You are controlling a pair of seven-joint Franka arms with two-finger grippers.
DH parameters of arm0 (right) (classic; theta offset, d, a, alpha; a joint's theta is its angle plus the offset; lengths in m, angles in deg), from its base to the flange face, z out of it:
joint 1: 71.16 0.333 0 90
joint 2: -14.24 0 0 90
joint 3: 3.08 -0.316 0.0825 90
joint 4: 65.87 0 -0.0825 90
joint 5: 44.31 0.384 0 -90
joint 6: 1.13 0 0.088 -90
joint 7: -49.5 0.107 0 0
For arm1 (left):
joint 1: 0.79 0.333 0 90
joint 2: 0.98 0 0 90
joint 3: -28.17 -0.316 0.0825 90
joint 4: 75.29 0 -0.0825 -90
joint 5: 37.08 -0.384 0 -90
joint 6: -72.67 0 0.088 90
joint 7: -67.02 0.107 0 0
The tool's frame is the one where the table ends.
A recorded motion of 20 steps. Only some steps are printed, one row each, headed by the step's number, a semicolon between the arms.
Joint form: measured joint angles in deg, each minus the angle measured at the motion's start. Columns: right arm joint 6, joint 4, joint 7, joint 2, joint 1, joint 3, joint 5; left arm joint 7, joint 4, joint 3, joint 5, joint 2, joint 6, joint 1.
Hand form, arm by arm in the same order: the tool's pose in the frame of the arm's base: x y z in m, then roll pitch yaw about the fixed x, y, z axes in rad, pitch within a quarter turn. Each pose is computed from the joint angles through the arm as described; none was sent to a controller.
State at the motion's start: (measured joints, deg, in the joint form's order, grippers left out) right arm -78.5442 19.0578 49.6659 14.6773 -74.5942 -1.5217 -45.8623; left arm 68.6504 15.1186 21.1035 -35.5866 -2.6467 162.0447 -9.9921
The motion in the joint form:
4: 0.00 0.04 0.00 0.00 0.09 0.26 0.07; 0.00 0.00 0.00 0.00 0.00 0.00 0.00
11: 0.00 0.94 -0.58 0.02 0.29 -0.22 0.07; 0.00 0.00 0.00 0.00 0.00 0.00 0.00
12: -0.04 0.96 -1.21 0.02 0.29 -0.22 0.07; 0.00 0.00 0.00 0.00 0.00 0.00 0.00
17: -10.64 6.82 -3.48 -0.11 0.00 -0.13 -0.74; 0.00 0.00 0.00 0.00 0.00 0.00 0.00
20: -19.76 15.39 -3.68 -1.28 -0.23 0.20 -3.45; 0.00 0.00 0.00 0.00 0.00 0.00 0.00
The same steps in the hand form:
4: 0.5261 -0.0508 0.6513 3.1155 0.1241 -0.0987; 0.5607 -0.0247 0.6041 3.1178 0.0463 -0.0659
11: 0.5265 -0.0445 0.6444 3.1168 0.1397 -0.0766; 0.5607 -0.0247 0.6041 3.1178 0.0463 -0.0659
12: 0.5266 -0.0445 0.6443 3.1183 0.1396 -0.0655; 0.5607 -0.0247 0.6041 3.1178 0.0463 -0.0659
17: 0.5458 -0.0509 0.6105 3.1051 0.0609 -0.0283; 0.5607 -0.0247 0.6041 3.1178 0.0463 -0.0659
20: 0.5570 -0.0611 0.5419 3.0597 0.0752 -0.0225; 0.5607 -0.0247 0.6041 3.1178 0.0463 -0.0659

